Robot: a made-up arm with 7 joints.
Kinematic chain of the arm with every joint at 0, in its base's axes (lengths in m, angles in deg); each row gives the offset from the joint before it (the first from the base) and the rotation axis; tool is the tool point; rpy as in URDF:
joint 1: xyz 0 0 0.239 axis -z
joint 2: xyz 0 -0.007 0.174 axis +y
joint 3: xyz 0 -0.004 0.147 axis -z
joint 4: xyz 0 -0.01 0.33 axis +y
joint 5: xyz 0 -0.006 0.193 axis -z
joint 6: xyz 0 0 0.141 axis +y
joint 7: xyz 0 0 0.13 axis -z
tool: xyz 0 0 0 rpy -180 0 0
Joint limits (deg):
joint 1: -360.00..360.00
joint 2: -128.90..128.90
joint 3: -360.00..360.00
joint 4: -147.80..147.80
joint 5: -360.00..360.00
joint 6: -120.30..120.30
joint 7: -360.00..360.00
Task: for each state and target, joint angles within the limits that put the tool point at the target. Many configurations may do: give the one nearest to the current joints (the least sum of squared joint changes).
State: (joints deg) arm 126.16 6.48 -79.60 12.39 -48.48 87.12 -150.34
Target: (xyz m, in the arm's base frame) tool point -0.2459 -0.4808 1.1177
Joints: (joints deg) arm 126.54 39.44 -75.87 1.74 -45.00 55.24 -150.34
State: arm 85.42 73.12 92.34 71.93 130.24 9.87 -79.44
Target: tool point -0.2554 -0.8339 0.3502
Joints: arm 84.35 94.30 83.81 46.27 131.55 9.91 -79.44
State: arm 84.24 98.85 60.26 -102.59 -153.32 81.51 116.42
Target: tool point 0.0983 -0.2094 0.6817
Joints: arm 99.61 81.95 28.77 -112.43 -168.33 81.40 116.42
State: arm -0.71 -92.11 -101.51 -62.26 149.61 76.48 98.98
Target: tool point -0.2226 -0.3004 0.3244
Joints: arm -1.33 -110.83 -79.85 -109.28 165.33 87.13 98.98
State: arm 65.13 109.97 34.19 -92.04 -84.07 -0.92 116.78
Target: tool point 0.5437 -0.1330 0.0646
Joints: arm 66.16 128.90 94.06 -89.56 -84.38 18.21 116.78
